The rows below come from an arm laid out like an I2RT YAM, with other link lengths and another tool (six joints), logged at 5 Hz.
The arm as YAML. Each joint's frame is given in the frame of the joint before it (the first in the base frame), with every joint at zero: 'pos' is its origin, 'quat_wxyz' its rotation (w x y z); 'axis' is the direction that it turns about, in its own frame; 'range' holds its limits. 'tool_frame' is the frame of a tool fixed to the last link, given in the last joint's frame.
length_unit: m
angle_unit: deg
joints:
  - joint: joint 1
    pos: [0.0, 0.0, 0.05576]
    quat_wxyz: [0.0, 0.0, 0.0, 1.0]
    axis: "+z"
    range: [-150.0, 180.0]
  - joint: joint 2
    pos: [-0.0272, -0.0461, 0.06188]
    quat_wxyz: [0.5, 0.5, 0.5, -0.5]
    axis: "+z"
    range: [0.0, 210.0]
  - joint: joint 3
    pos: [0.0, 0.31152, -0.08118]
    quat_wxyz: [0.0, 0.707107, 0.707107, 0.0]
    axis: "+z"
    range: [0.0, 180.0]
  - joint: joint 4
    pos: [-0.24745, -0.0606, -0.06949]
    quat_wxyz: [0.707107, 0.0, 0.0, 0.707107]
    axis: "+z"
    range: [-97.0, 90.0]
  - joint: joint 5
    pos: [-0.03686, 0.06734, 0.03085]
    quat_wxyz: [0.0, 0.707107, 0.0, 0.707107]
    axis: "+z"
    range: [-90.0, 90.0]
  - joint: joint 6
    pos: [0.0, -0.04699, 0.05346]
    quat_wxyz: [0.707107, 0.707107, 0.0, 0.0]
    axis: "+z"
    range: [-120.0, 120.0]
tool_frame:
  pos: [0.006, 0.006, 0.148]
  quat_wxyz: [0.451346, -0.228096, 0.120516, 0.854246]
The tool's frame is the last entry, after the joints.
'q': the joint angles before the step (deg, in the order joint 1, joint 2, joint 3, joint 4, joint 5, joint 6). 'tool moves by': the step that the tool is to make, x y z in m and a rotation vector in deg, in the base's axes. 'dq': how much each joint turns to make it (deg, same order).
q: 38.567 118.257 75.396 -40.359 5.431 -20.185
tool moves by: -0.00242 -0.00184 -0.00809 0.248 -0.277 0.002
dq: 0.000 0.001 -2.120 2.492 -0.021 0.000
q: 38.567 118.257 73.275 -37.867 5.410 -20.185
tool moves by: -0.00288 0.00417 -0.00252 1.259 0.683 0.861
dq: 0.000 0.000 -0.524 0.831 -1.508 -0.677
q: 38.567 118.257 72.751 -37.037 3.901 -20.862
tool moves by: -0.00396 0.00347 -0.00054 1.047 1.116 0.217
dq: -0.001 0.000 0.000 -0.218 -1.530 -0.022
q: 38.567 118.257 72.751 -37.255 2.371 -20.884
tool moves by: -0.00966 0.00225 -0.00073 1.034 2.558 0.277
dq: -0.066 0.001 0.001 -1.356 -2.426 -0.067
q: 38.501 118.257 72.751 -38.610 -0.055 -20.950
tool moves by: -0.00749 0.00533 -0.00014 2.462 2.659 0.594
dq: -0.525 0.000 -0.002 -0.588 -3.671 -0.765
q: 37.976 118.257 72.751 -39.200 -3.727 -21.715
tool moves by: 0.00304 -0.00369 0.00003 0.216 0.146 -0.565
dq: -0.830 0.000 0.001 -0.001 -0.284 -0.240
